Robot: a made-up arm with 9 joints. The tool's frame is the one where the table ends.
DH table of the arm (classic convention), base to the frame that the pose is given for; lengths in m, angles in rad. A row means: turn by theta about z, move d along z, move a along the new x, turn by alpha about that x. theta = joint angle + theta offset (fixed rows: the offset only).
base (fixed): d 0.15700, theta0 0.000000, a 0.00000, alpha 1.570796
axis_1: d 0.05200, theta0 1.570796, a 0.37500, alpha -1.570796
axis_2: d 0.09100, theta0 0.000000, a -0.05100, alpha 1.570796
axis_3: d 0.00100, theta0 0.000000, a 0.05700, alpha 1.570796
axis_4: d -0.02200, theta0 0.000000, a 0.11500, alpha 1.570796
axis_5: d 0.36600, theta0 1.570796, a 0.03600, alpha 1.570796
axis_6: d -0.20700, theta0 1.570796, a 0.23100, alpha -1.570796
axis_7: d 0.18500, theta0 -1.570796, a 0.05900, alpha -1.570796
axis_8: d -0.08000, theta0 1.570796, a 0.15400, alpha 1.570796
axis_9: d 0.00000, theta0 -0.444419, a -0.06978, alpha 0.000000
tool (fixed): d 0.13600, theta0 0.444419, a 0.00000, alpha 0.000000
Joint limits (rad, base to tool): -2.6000..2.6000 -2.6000..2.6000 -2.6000..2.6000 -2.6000..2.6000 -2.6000..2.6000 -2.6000..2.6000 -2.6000..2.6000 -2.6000..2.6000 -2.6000..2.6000
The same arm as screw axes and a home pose.
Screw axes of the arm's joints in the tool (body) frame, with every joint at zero. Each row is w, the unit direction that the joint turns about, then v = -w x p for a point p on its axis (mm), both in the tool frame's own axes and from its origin. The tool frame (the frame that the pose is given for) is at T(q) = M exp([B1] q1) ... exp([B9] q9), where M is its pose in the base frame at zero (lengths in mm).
B1: w 0.000001 -1 -0.000001 v -484.0 0.0 -171.0
B2: w -1 -0.000001 0 v 0.0 109.0 -546.0
B3: w 0.000001 -1 -0.000001 v -160.0 0.0 -80.0
B4: w 1 0.000001 0 v 0.0 -103.0 547.0
B5: w -0.000001 1 0.000001 v -12.0 0.0 58.0
B6: w 0 -0.000001 1 v -181.0 -94.0 0.0
B7: w -1 -0.000001 0 v 0.0 195.0 50.0
B8: w -0.000001 1 0.000001 v 136.0 0.0 -91.0
B9: w 0 -0.000001 1 v -30.0 -63.0 0.0
M =
1 0.000001 0 -171.0
-0.000001 1 0.000001 494.0
0 -0.000001 1 641.0
0 0 0 1
Joint limits (rad, base to tool): -2.6000..2.6000 -2.6000..2.6000 -2.6000..2.6000 -2.6000..2.6000 -2.6000..2.6000 -2.6000..2.6000 -2.6000..2.6000 -2.6000..2.6000 -2.6000..2.6000

